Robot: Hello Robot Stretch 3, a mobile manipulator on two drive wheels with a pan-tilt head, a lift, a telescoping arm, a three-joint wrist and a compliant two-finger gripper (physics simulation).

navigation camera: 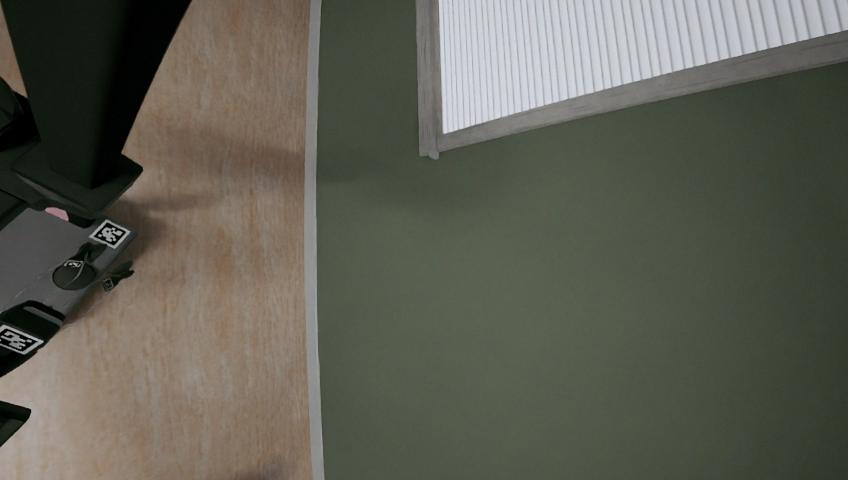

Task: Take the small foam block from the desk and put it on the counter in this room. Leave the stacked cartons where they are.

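Pixels of known places: gripper, between the fingertips: (pixel 117 253); robot's base, origin of its link: (pixel 74 272).
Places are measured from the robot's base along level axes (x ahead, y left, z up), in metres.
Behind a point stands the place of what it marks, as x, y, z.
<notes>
My gripper (pixel 97 274) is in the left part of the view, over the grey base of the robot. Its two dark fingertips stand apart, and I see no object between them. It appears open. The foam block, the desk, the counter and the stacked cartons do not show in this view. A small pink patch (pixel 56 212) {-0.113, 0.122, 0.161} shows at the foot of the dark mast; I cannot tell what it is.
The wood-look floor (pixel 238 333) {0.544, -0.013, 0.001} lies to the right of the base (pixel 29 255) {-0.088, 0.009, 0.160}. A pale baseboard (pixel 311 237) {0.590, 0.519, 0.068} runs along the green wall (pixel 535 297) {0.720, 0.336, 1.139}. A grey-framed panel (pixel 429 77) {0.273, 0.966, 0.826} with white ribs is at the upper right. The dark mast (pixel 77 89) {-0.058, 0.116, 1.053} covers the upper left.
</notes>
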